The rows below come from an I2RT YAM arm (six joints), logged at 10 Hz.
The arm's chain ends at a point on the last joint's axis. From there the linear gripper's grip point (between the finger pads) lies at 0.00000 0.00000 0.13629 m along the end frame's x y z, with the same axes.
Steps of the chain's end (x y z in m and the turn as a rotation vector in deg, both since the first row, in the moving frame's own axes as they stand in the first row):
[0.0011 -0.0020 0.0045 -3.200 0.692 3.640]
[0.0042 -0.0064 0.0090 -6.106 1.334 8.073]
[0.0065 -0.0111 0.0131 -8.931 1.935 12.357]
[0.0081 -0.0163 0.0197 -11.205 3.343 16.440]
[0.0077 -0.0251 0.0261 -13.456 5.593 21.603]
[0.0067 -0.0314 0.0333 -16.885 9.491 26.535]
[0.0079 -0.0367 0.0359 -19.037 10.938 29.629]
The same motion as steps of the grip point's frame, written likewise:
[0.0025 0.0057 0.0043 -3.200 0.692 3.640]
[0.0063 0.0083 0.0082 -6.106 1.334 8.073]
[0.0088 0.0104 0.0114 -8.931 1.935 12.357]
[0.0121 0.0109 0.0169 -11.205 3.343 16.440]
[0.0146 0.0083 0.0218 -13.456 5.593 21.603]
[0.0190 0.0117 0.0257 -16.885 9.491 26.535]
[0.0208 0.0120 0.0262 -19.037 10.938 29.629]

